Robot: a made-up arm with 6 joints.
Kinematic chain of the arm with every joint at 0, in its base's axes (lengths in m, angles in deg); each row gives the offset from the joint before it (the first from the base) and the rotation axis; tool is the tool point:
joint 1: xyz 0 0 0.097 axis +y
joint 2: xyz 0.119 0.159 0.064 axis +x
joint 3: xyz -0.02 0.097 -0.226 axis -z
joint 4: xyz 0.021 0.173 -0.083 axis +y
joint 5: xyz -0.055 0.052 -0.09 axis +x
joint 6: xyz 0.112 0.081 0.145 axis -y
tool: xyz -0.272 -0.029 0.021
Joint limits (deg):
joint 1: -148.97..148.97
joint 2: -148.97..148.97
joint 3: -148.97..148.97
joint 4: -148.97..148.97
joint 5: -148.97..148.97
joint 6: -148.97..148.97
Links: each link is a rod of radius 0.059 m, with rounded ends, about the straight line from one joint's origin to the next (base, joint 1, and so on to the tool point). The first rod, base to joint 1, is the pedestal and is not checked.
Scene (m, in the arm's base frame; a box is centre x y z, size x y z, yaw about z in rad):
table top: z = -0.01
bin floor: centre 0.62 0.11 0 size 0.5 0.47 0.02 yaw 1.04
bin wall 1: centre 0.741 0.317 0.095 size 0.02 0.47 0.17 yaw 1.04
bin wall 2: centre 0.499 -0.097 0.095 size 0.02 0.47 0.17 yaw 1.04
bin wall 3: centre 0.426 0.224 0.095 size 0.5 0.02 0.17 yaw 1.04
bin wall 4: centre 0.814 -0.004 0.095 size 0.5 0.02 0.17 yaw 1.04
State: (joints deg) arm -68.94 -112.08 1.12 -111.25 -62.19 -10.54
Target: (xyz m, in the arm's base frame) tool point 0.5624 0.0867 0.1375
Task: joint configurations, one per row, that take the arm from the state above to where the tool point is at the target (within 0.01 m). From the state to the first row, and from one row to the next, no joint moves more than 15 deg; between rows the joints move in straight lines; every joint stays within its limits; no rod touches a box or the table.
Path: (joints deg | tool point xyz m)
1: -75.28 -100.35 9.03 -105.53 -55.24 -16.44 | 0.4197 -0.4299 0.2330
2: -81.63 -88.63 16.93 -99.81 -48.29 -22.34 | 0.5126 -0.3293 0.2609
3: -87.97 -76.90 24.84 -94.09 -41.34 -28.23 | 0.5782 -0.1945 0.3119
4: -94.31 -65.18 32.75 -88.37 -34.39 -34.13 | 0.5994 -0.0334 0.3788
5: -97.03 -64.26 21.22 -77.37 -27.78 -38.02 | 0.6034 0.0314 0.2539
6: -99.75 -63.34 9.70 -66.36 -21.18 -41.90 | 0.5624 0.0868 0.1375

